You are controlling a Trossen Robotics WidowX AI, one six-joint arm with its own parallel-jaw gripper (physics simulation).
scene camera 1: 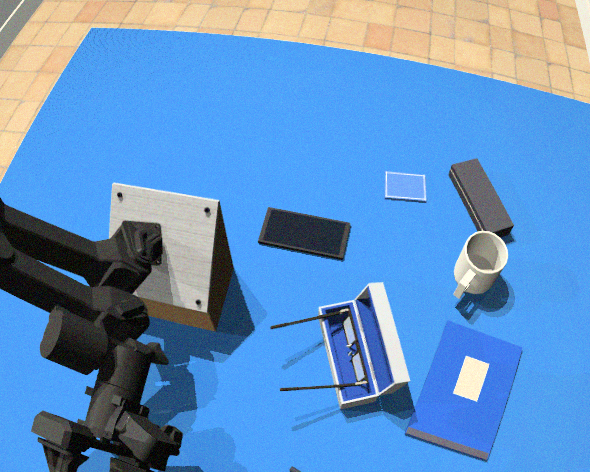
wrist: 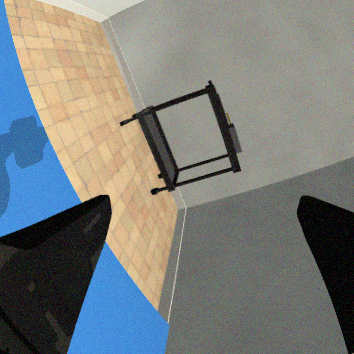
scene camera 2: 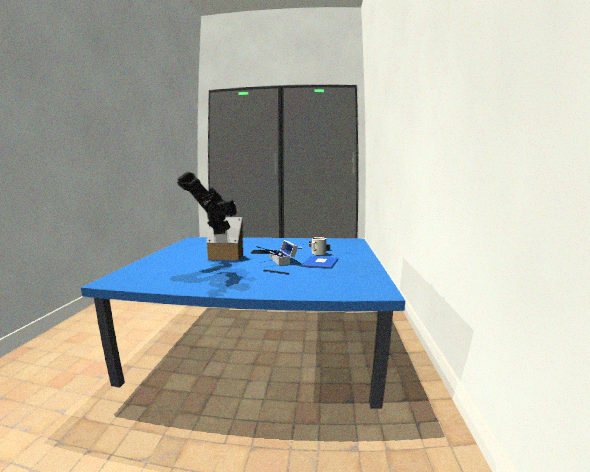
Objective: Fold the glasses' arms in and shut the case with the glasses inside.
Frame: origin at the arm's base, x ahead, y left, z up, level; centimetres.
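Seen in the pictures: gripper, fingertip midpoint: (wrist: 209, 205) (scene camera 2: 209, 215); arm's base, origin of the base link: (scene camera 1: 141, 242).
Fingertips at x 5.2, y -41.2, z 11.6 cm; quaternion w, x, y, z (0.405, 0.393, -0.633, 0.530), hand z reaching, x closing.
Observation:
Pixels of each thing's top centre, then the offset from my fingertips to it. "*": a spot on its surface instead.
- white glasses case, surface spot: (scene camera 1: 331, 361) * dz -23.3, dx +25.1, dy +30.7 cm
- phone, middle of its top: (scene camera 1: 304, 231) dz -26.3, dx +17.7, dy +54.7 cm
- small card, middle of its top: (scene camera 1: 405, 185) dz -26.6, dx +35.2, dy +67.3 cm
- dark box, middle of its top: (scene camera 1: 482, 194) dz -23.6, dx +49.9, dy +65.7 cm
- mug, surface spot: (scene camera 1: 470, 265) * dz -18.9, dx +45.9, dy +47.8 cm
- blue folder, middle of its top: (scene camera 1: 467, 389) (scene camera 2: 320, 261) dz -26.3, dx +48.2, dy +28.9 cm
- dark pen-like stick, middle of its top: (scene camera 2: 277, 270) dz -26.2, dx +27.4, dy +10.0 cm
The white glasses case (scene camera 1: 331, 361) (scene camera 2: 281, 260) stands open on the blue table, its blue-lined inside showing. Its lid (scene camera 1: 389, 335) is tilted up along the right side in scene camera 1. The glasses (scene camera 1: 351, 348) lie in the case's base with both arms unfolded. The upper arm (scene camera 1: 300, 321) and the lower arm (scene camera 1: 320, 387) reach leftward over the case's side wall, roughly parallel, and cast shadows on the table. My gripper (wrist: 209, 205) is open and empty. It is at the lower left in scene camera 1, well apart from the case, partly cut off by the frame edge.
My arm's block mount (scene camera 1: 192, 250) stands left of the case. A phone (scene camera 1: 304, 233), a small card (scene camera 1: 405, 186), a dark box (scene camera 1: 487, 200), a mug (scene camera 1: 470, 265) (scene camera 2: 319, 247) and a blue folder (scene camera 1: 440, 400) lie around. A dark pen-like stick (scene camera 2: 276, 272) lies nearer the table's front.

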